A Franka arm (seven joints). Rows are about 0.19 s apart.
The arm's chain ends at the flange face. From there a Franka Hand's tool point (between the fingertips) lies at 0.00 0.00 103.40 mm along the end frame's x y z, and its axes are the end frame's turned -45 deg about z.
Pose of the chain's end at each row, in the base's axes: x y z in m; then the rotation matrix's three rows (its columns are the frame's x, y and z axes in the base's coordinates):
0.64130, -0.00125, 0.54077; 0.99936, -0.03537, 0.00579; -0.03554, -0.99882, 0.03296; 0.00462, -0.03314, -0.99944
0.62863, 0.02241, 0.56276; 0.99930, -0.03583, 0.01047; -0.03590, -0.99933, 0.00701; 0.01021, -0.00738, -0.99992
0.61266, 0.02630, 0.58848; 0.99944, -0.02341, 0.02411; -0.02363, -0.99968, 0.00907; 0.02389, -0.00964, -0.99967
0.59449, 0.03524, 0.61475; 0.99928, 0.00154, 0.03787; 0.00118, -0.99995, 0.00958; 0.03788, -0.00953, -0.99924
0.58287, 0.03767, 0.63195; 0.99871, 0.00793, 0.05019; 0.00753, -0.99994, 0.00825; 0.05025, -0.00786, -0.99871
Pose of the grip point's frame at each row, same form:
0.64190, 0.00216, 0.43743; 0.73166, 0.68164, 0.00579; 0.68114, -0.73140, 0.03296; 0.02670, -0.02017, -0.99944
0.62971, 0.02313, 0.45937; 0.73195, 0.68128, 0.01047; 0.68125, -0.73202, 0.00701; 0.01244, 0.00200, -0.99992
0.61515, 0.02724, 0.48511; 0.72326, 0.69016, 0.02411; 0.69017, -0.72359, 0.00907; 0.02371, 0.01008, -0.99967
0.59841, 0.03623, 0.51143; 0.70551, 0.70769, 0.03787; 0.70791, -0.70624, 0.00958; 0.03352, 0.02005, -0.99924
0.58806, 0.03852, 0.52868; 0.70059, 0.71180, 0.05019; 0.71239, -0.70174, 0.00825; 0.04109, 0.02997, -0.99871

